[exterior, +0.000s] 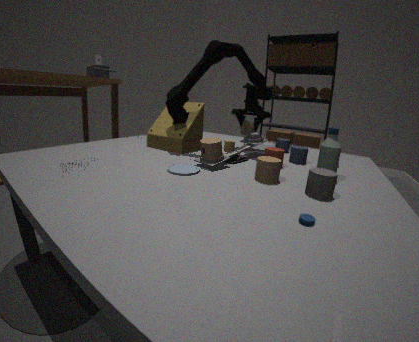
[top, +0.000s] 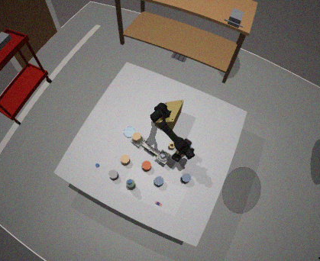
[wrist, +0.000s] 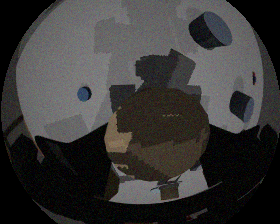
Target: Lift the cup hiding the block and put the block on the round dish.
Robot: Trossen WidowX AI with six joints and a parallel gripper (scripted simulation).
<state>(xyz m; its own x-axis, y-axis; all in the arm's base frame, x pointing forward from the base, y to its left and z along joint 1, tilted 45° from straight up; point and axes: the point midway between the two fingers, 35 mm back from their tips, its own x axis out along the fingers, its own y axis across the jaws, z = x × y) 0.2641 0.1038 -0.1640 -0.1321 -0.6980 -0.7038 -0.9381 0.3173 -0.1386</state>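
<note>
My gripper tip is now 80 mm past the round pale-blue dish, 460 mm to the left of it and 90 mm above it. The rest, counted from my gripper tip: small tan block (60 mm behind, 80 mm to the right, 70 mm below); then bottle (340 mm ahead, 280 mm to the right, 20 mm above); then small balance (20 mm ahead, 240 mm to the right, 60 mm below).
</note>
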